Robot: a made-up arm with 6 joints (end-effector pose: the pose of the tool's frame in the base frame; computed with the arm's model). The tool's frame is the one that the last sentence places. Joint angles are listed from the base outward.
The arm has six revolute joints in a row. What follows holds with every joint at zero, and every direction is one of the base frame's.
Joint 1 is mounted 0.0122 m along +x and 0.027 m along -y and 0.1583 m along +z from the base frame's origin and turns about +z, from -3.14 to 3.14 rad.
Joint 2 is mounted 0.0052 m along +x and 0.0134 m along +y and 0.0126 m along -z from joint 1 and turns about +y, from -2.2 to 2.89 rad.
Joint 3 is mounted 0.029 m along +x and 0.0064 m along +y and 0.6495 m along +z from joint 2 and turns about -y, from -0.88 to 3.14 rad.
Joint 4 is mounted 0.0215 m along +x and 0.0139 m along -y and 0.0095 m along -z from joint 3 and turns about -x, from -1.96 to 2.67 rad.
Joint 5 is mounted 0.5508 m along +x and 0.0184 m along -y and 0.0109 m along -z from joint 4 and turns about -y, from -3.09 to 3.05 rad.
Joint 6 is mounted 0.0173 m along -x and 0.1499 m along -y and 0.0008 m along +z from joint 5 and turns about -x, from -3.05 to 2.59 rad.
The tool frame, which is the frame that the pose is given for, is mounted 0.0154 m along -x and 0.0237 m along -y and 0.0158 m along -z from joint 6; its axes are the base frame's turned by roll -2.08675, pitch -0.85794 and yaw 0.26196 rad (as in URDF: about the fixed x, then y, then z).
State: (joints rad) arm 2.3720 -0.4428 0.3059 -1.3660 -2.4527 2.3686
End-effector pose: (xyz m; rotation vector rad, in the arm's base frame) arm -0.2075 0.2069 1.0389 -2.4033 1.0394 0.1741
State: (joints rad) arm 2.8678 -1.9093 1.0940 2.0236 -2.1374 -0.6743
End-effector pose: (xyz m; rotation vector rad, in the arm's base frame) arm 1.1356 -0.4578 -0.0992 -0.4897 0.5981 0.8587
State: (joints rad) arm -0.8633 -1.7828 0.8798 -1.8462 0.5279 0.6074
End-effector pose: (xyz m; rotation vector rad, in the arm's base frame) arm -0.5927 0.8106 0.4580 0.5141 -2.5809 -1.7013
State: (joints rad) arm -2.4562 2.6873 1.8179 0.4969 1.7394 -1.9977
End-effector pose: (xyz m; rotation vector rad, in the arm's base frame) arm -0.5905 -0.3387 -0.8877 -0.7597 -0.5939 -2.6389
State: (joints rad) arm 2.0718 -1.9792 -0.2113 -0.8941 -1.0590 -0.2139
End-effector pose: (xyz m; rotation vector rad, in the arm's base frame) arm 0.3846 -0.4612 0.4727 1.0175 -1.5102 0.8862
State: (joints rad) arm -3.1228 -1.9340 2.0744 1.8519 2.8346 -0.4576
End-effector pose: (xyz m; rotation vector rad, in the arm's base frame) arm 0.8946 -0.0688 -0.6305 0.7897 0.7027 2.6002
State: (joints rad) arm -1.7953 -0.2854 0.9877 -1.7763 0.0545 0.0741
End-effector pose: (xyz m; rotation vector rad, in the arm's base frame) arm 0.0380 -0.2313 1.2370 -0.8421 -1.3148 -2.4626
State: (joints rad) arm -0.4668 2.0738 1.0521 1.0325 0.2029 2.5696
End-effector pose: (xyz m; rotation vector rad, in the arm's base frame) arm 0.8305 -0.5144 -0.5813 0.6478 1.3154 -1.2736
